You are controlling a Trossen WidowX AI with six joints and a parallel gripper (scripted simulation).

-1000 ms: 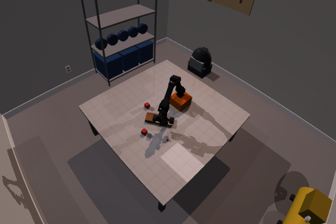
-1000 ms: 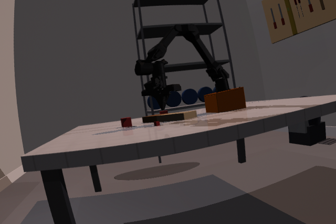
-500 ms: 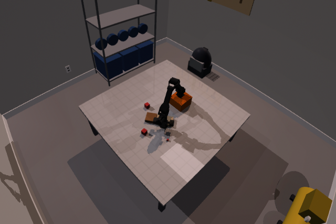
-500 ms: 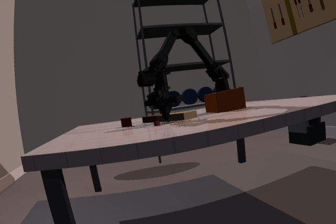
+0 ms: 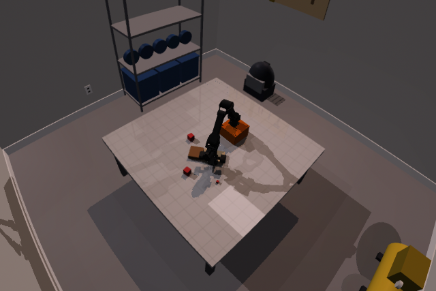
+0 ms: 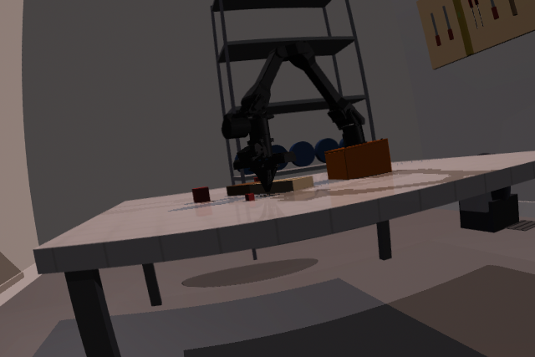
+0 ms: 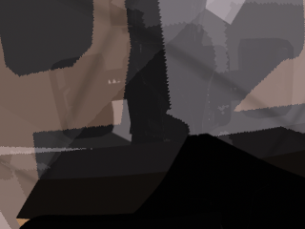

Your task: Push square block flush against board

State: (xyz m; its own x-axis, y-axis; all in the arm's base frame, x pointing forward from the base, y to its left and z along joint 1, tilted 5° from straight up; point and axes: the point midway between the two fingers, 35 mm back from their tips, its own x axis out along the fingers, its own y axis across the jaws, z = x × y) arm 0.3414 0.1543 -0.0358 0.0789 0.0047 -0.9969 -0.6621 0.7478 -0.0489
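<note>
My gripper tip is now 50 mm past the flat wooden board, 40 mm to the left of it and 10 mm below it. Also, from my gripper tip: square block (150 mm to the right, 40 mm ahead, 10 mm above); tiny red cube (140 mm to the left, 60 mm ahead).
</note>
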